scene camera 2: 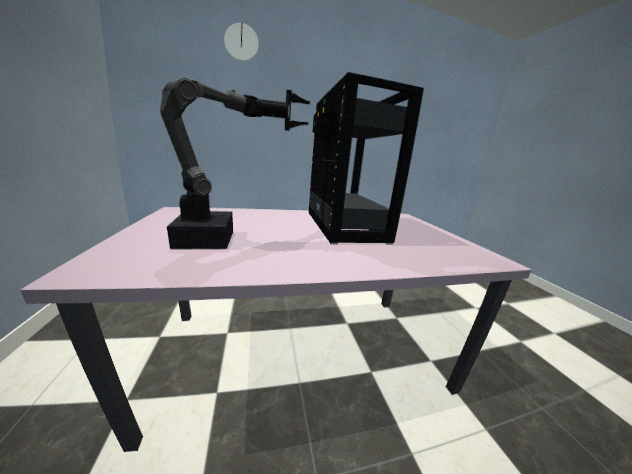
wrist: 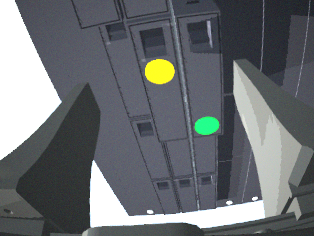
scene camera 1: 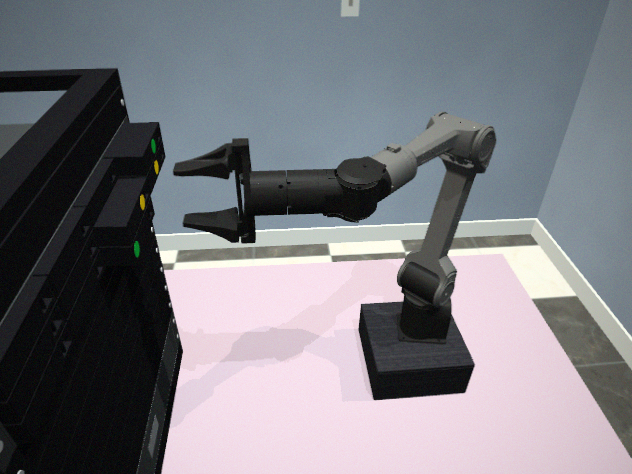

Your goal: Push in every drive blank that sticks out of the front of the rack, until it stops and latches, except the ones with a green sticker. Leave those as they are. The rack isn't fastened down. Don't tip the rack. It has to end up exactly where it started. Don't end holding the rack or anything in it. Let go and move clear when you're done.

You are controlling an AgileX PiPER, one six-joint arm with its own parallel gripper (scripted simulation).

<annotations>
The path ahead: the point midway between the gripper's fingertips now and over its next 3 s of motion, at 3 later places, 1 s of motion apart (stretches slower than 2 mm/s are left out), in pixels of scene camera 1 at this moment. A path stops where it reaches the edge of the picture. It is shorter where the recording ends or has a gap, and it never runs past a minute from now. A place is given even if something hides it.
My gripper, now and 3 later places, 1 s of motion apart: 179,195; 188,153; 202,202; 144,209
</annotations>
